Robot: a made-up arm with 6 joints.
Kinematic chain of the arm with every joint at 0, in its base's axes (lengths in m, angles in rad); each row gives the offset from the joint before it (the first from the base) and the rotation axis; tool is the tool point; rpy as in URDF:
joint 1: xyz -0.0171 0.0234 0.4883 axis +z
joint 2: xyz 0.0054 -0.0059 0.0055 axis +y
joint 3: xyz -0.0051 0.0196 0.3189 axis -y
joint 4: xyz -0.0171 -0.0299 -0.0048 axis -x
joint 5: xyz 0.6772 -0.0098 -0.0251 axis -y
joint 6: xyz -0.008 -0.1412 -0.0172 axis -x
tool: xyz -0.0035 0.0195 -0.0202 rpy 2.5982 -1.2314 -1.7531
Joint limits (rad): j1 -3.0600..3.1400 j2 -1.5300..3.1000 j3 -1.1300..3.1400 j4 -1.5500..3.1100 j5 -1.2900..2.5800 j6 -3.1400..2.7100
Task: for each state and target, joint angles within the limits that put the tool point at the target. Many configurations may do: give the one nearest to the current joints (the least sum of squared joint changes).
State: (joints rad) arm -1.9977 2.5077 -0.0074 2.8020 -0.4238 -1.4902
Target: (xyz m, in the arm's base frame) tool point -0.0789 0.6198 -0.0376
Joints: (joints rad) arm -1.3153 3.0952 0.1780 2.6827 -0.4286 -1.4882
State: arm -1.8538 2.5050 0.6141 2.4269 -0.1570 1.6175
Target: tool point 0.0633 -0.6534 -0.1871
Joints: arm -1.5713 2.0677 0.8987 2.4591 -0.1668 1.6269
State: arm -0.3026 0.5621 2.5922 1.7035 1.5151 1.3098
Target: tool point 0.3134 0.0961 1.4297
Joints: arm 0.1797 0.8118 2.0108 1.9523 1.6043 1.2791
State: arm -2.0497 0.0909 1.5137 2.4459 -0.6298 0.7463
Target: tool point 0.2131 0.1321 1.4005
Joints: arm -2.3589 -0.0174 1.7446 2.5894 -0.7120 0.7725
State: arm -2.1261 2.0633 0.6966 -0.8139 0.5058 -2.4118
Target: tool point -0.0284 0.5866 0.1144
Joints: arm -1.7408 2.8551 0.0272 -0.8100 0.5069 -2.4511
